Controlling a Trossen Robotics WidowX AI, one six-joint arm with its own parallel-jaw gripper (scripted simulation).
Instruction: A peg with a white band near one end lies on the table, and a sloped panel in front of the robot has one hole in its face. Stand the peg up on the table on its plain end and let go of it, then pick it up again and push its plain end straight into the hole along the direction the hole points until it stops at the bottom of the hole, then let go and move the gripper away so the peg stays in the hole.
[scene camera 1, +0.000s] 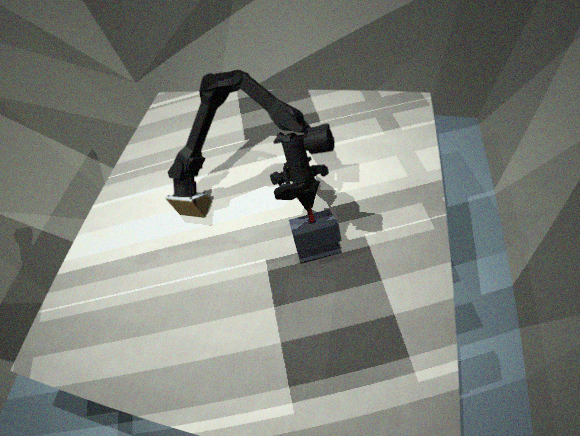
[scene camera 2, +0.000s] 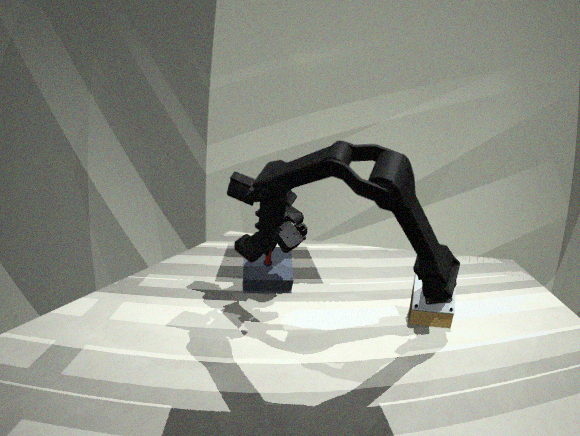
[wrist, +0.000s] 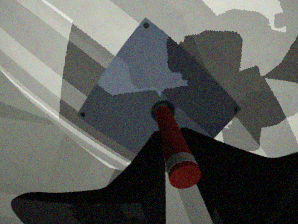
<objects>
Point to my gripper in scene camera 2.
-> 268, 252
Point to a sloped panel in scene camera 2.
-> At 258, 276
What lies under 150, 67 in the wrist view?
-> A sloped panel.
</objects>
